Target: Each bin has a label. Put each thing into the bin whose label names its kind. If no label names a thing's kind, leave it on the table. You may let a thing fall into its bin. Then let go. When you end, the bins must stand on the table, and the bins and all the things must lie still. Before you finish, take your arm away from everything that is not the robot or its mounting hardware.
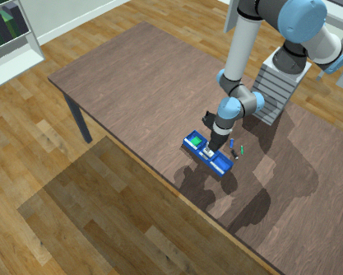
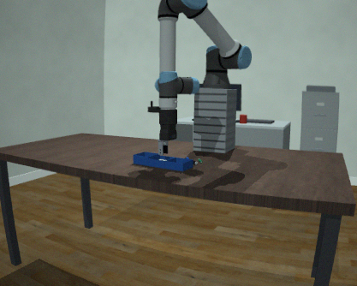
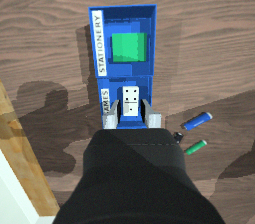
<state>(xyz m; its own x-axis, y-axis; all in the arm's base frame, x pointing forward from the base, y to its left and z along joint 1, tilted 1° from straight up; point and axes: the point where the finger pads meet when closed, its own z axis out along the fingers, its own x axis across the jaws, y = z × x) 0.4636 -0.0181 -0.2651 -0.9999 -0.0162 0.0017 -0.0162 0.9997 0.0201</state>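
The blue three-part bin lies 5 cm below my hand and 1 cm ahead of it. From my hand the other things lie so: blue cylinder 13 cm behind, 6 cm below, 4 cm to the left; black cylinder 9 cm to the left, 9 cm behind, 6 cm below; green block 8 cm to the right, 5 cm below.
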